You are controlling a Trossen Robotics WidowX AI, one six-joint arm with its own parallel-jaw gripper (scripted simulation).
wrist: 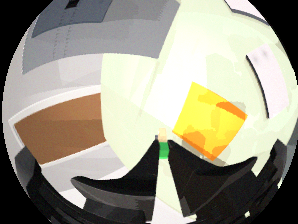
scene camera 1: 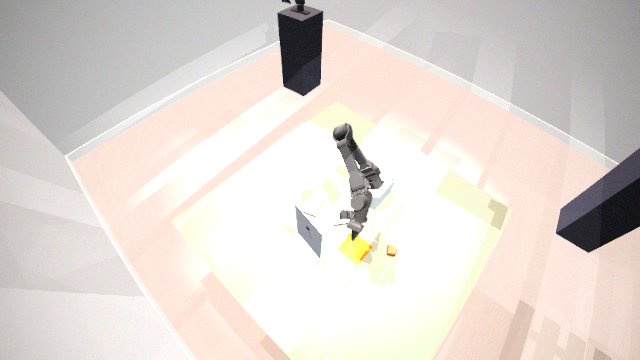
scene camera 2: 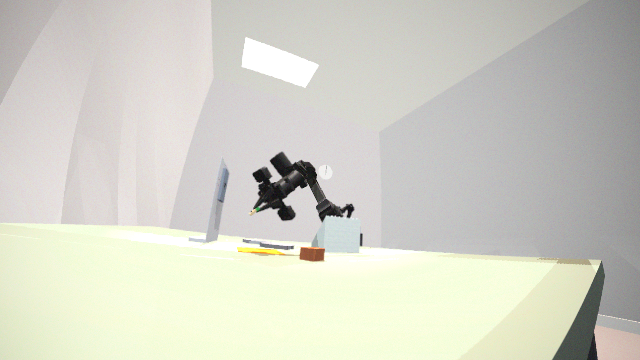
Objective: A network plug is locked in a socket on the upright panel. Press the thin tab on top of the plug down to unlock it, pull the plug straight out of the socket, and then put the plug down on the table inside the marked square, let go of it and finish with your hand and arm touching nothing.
Scene:
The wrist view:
my gripper: 162, 143
orange marked square: 208, 122

